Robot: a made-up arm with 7 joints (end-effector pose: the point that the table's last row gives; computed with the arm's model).
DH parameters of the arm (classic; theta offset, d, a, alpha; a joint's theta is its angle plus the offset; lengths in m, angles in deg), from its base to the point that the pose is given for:
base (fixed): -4.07 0 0 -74.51
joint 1: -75.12 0.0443 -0.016 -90
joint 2: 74 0.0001 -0.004 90
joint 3: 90 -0.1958 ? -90
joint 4: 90 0.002 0.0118 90
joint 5: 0 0.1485 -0.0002 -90
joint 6: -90 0 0.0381 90
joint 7: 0 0.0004 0 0
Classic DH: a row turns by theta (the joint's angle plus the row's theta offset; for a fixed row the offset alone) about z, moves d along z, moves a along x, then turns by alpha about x.
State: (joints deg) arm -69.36 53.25 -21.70 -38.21 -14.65 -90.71 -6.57
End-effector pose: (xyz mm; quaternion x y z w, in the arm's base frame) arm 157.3 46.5 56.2 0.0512 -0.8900 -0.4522 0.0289
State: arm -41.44 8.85 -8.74 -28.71 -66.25 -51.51 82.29
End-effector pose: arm 219.5 29.6 -24.5 -0.8148 -0.0671 0.2467 0.5202
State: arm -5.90 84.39 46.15 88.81 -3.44 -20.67 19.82
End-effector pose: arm 29.4 426.9 -17.4 0.4034 0.1259 0.6755 0.6042
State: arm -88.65 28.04 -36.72 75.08 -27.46 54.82 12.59
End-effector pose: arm 380.9 91.6 -60.8 0.2578 0.4475 0.1916 0.8346
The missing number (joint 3, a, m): 0.0249
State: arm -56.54 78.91 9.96 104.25 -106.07 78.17 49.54
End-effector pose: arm 153.6 358.7 -60.9 -0.5929 0.4903 0.3945 0.5025
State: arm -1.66 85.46 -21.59 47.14 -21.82 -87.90 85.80
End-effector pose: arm 126.0 331.5 -89.8 0.2692 -0.4559 0.3397 0.7774
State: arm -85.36 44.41 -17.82 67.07 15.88 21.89 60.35
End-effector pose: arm 370.3 191.0 8.4 0.4622 -0.0863 0.6265 0.6216
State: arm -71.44 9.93 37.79 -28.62 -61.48 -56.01 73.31
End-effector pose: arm 192.9 140.2 63.7 -0.8781 -0.4260 0.1608 0.1473
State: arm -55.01 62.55 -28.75 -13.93 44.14 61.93 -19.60
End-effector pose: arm 275.9 120.0 5.7 0.6971 0.0679 0.2243 0.6776
